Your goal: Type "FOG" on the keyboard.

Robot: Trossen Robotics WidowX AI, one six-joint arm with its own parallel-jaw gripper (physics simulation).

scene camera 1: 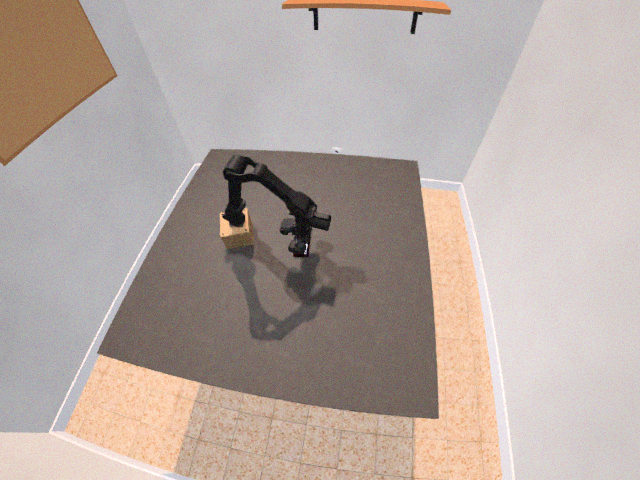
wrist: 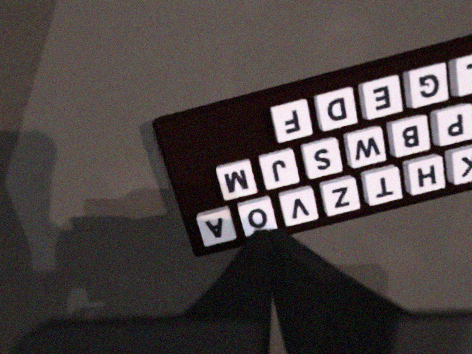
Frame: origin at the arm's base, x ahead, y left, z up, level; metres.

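Seen in the pictures: gripper, between the fingertips: (scene camera 1: 303,243) (wrist: 267,241); arm's base, origin of its link: (scene camera 1: 237,220).
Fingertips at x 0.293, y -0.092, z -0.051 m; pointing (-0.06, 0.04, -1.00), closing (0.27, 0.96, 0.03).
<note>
Offsets run from my fingertips to a thing's top centre. "spot": to the spot under its first point. Level surfaces: height alone.
The dark keyboard @[spot: dx -0.030, dy -0.022, dz -0.040 m] (wrist: 187,150) lies slanted in the wrist view, its white letter keys upside down and its right part cut off by the frame. The F key @[dx -0.030, dy +0.023, dz -0.034 m] (wrist: 291,121) is the leftmost of the far row, and the G key @[dx -0.028, dy +0.077, dz -0.034 m] (wrist: 426,86) is in the same row to the right. The O key @[dx +0.006, dy -0.002, dz -0.034 m] (wrist: 257,216) is in the near row, between the A key @[dx +0.005, dy -0.020, dz -0.034 m] (wrist: 216,228) and the V key @[dx +0.006, dy +0.016, dz -0.034 m] (wrist: 299,206). My gripper (wrist: 267,241) is shut and empty; its tips overlap the lower edge of the O key in the wrist view. In scene camera 1 the arm hides most of the keyboard @[spot: dx +0.010, dy -0.005, dz -0.035 m] (scene camera 1: 306,249).
The keyboard rests on a dark table top @[dz -0.052 m] (scene camera 1: 361,361). The arm's wooden base block (scene camera 1: 237,238) stands on the left of it. An orange shelf (scene camera 1: 361,6) is on the back wall and a brown panel (scene camera 1: 46,77) is at the upper left. Arm shadows fall across the table.
</note>
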